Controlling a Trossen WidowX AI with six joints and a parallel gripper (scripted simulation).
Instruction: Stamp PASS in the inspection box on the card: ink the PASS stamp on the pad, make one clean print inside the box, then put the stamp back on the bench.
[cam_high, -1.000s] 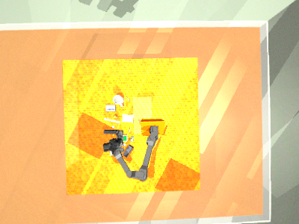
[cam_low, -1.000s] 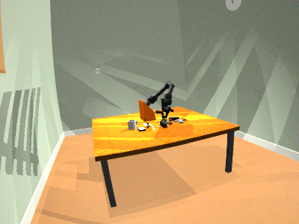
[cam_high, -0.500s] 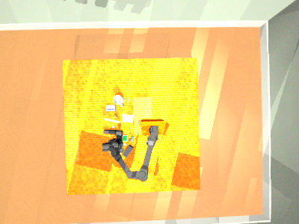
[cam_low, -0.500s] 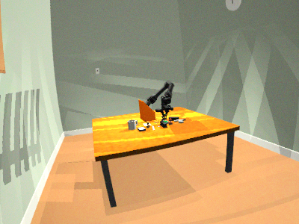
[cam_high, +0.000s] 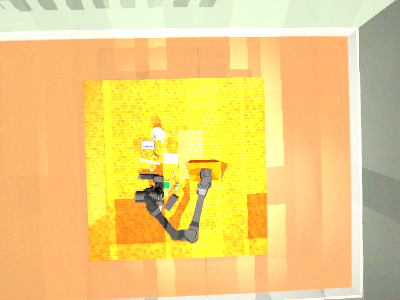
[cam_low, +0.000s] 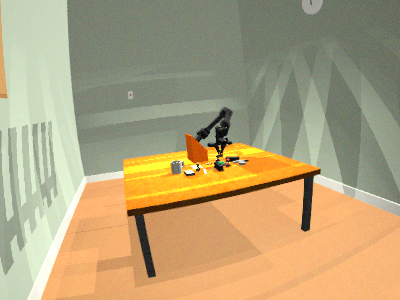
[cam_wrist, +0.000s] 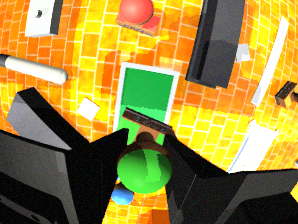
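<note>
Now: gripper tip 190 mm to the left of the white card, 80 mm above it and 40 mm past it. Also, from my gripper tip: red-handled stamp 90 mm ahead, 60 mm below, 30 mm to the left; green-topped stamp right at my gripper tip; green flat pad 80 mm below.
</note>
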